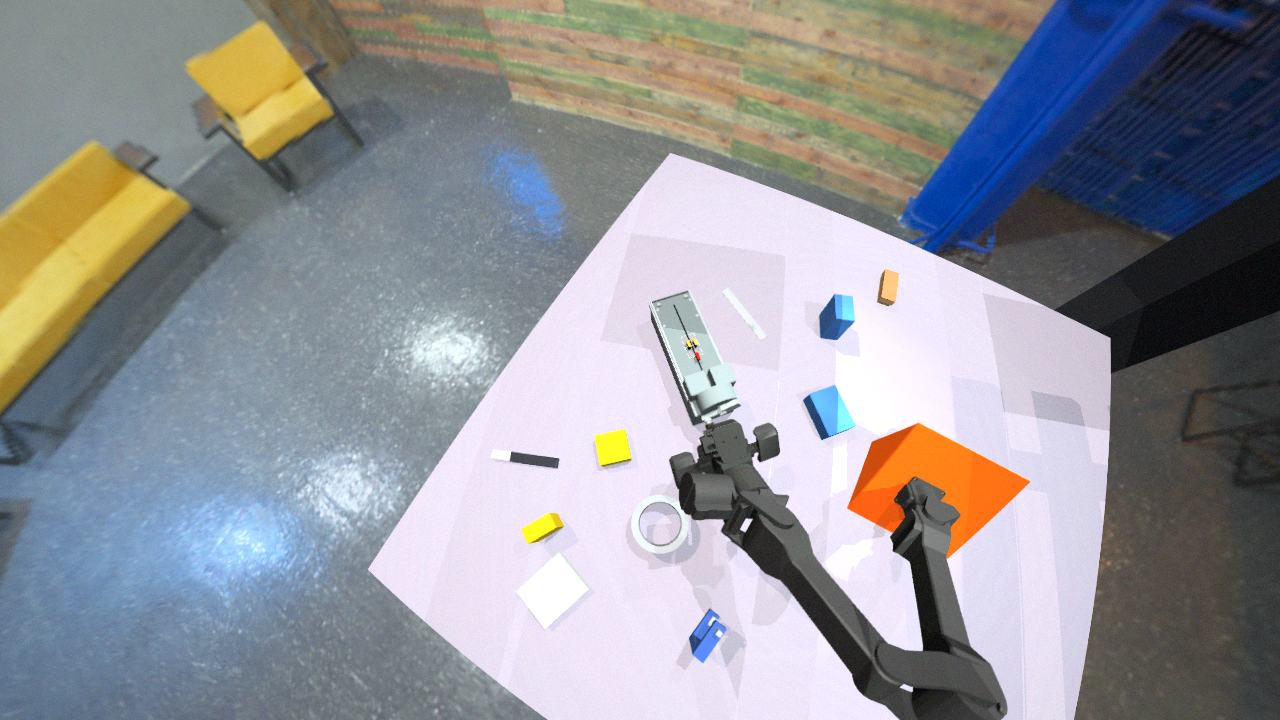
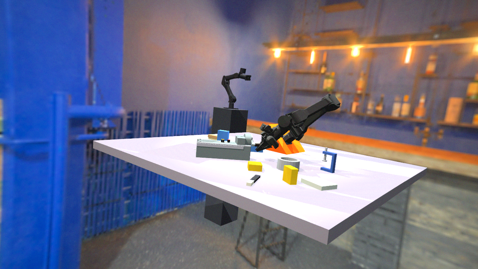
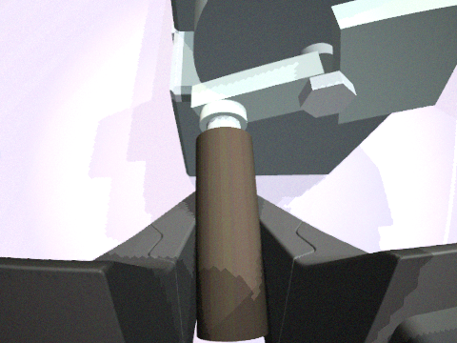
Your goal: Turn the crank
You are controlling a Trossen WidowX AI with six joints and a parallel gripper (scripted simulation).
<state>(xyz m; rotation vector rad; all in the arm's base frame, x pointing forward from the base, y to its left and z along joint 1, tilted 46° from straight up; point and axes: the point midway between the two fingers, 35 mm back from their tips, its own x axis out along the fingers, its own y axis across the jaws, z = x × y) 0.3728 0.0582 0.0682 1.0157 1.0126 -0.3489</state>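
Now: the brown crank handle 10 mm behind my gripper tip, 10 mm to the left of it and 30 mm above it. From my gripper tip the other things lie so: metal strip (50 mm ahead, 300 mm to the right, 50 mm below); then blue clamp (160 mm behind, 310 mm to the left); then red pointer (90 mm ahead, 110 mm to the right, 30 mm above).
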